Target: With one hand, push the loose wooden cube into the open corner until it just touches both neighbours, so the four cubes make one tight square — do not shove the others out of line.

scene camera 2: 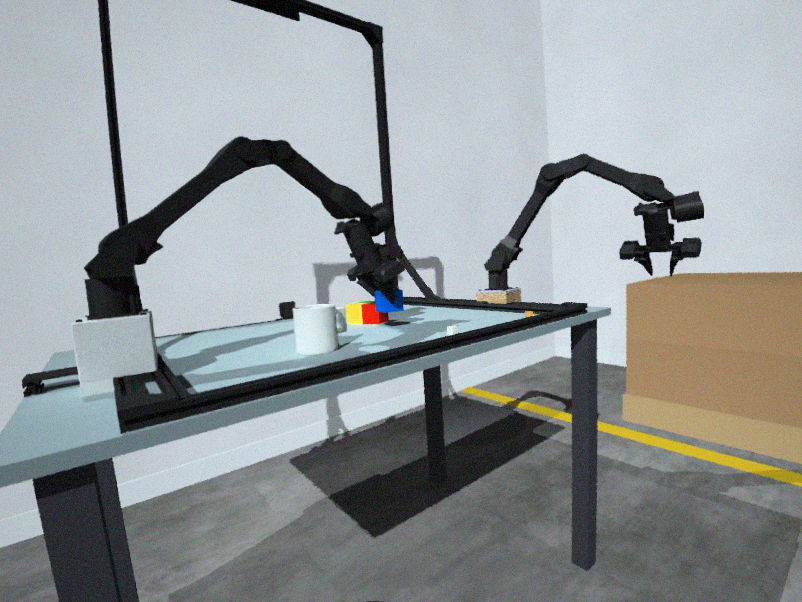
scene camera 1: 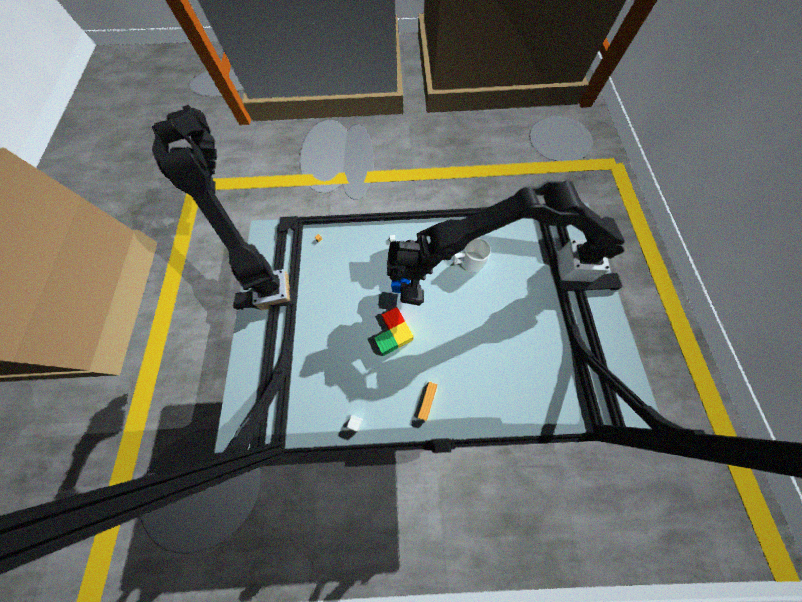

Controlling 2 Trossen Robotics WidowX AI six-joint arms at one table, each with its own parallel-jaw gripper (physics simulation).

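A red cube (scene camera 1: pixel 392 318) (scene camera 2: pixel 373 314), a yellow cube (scene camera 1: pixel 403 333) (scene camera 2: pixel 354 313) and a green cube (scene camera 1: pixel 386 342) (scene camera 2: pixel 366 301) stand together in an L. Its open corner faces left in scene camera 1, beside red and green. My right gripper (scene camera 1: pixel 401 285) (scene camera 2: pixel 388 296) is shut on the blue cube (scene camera 1: pixel 398 284) (scene camera 2: pixel 397 301) and holds it a little above the table, beside the red cube and apart from it in scene camera 1. A finger partly covers the blue cube. My left gripper (scene camera 2: pixel 660 272) is open and empty, high beyond the table's end.
A white mug (scene camera 1: pixel 476 254) (scene camera 2: pixel 315 329) stands near the right arm. An orange bar (scene camera 1: pixel 426 401) and a white block (scene camera 1: pixel 354 423) lie toward the lower table edge in scene camera 1. A small orange block (scene camera 1: pixel 318 238) (scene camera 2: pixel 529 313) and small white block (scene camera 1: pixel 392 238) (scene camera 2: pixel 452 329) lie near the opposite edge.
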